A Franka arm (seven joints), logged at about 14 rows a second.
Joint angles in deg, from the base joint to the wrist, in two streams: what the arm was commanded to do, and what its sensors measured. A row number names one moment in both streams.
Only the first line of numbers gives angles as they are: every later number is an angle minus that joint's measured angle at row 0.
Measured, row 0:
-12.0 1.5 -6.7 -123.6 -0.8 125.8 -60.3
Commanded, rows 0 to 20:
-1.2 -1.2 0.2 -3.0 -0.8 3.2 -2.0
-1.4 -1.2 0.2 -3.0 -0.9 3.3 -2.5
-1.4 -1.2 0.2 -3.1 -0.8 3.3 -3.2
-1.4 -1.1 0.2 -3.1 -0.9 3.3 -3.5
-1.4 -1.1 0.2 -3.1 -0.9 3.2 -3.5
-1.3 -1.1 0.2 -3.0 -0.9 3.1 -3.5
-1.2 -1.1 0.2 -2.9 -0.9 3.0 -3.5
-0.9 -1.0 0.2 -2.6 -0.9 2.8 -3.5
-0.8 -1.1 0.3 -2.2 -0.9 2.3 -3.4
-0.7 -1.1 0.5 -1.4 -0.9 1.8 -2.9
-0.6 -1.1 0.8 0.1 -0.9 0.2 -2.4
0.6 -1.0 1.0 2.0 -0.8 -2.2 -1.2
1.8 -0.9 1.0 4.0 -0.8 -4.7 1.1
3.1 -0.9 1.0 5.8 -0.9 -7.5 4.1
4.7 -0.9 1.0 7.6 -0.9 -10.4 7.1
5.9 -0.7 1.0 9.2 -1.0 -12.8 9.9
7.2 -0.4 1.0 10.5 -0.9 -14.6 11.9
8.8 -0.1 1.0 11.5 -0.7 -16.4 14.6
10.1 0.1 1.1 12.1 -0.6 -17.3 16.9
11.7 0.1 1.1 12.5 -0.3 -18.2 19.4
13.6 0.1 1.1 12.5 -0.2 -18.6 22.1
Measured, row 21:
10.9 -0.7 1.4 10.5 0.1 -16.1 17.5
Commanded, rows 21 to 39:
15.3 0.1 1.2 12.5 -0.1 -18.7 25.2
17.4 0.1 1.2 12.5 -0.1 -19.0 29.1
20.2 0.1 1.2 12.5 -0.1 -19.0 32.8
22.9 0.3 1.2 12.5 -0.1 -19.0 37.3
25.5 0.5 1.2 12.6 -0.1 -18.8 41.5
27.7 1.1 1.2 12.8 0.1 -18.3 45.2
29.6 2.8 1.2 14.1 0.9 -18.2 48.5
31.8 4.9 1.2 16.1 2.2 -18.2 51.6
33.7 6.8 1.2 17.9 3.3 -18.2 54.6
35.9 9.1 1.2 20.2 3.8 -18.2 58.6
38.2 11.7 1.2 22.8 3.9 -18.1 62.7
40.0 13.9 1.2 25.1 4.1 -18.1 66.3
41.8 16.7 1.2 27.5 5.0 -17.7 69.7
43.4 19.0 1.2 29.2 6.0 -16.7 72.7
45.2 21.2 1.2 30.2 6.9 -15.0 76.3
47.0 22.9 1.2 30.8 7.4 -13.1 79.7
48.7 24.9 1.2 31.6 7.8 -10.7 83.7
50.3 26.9 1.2 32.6 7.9 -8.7 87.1
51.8 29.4 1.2 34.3 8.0 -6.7 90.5
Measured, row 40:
49.4 24.0 1.9 28.9 6.7 -8.6 84.9
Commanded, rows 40 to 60:
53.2 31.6 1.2 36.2 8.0 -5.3 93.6
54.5 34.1 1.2 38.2 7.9 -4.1 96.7
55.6 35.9 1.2 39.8 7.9 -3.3 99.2
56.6 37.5 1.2 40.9 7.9 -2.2 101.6
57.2 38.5 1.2 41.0 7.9 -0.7 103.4
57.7 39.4 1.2 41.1 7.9 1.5 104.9
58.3 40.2 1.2 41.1 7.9 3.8 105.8
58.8 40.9 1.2 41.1 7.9 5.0 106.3
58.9 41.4 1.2 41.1 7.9 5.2 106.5
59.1 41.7 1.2 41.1 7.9 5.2 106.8
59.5 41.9 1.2 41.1 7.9 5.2 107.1
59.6 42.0 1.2 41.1 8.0 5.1 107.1
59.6 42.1 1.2 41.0 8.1 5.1 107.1
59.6 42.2 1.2 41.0 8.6 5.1 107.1
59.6 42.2 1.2 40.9 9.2 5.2 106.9
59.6 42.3 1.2 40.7 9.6 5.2 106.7
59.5 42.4 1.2 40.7 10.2 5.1 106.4
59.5 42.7 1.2 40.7 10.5 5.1 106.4
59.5 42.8 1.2 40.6 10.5 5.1 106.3
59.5 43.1 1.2 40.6 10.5 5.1 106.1
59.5 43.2 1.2 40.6 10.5 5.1 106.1
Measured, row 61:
59.2 41.7 1.8 38.6 8.6 5.1 106.6
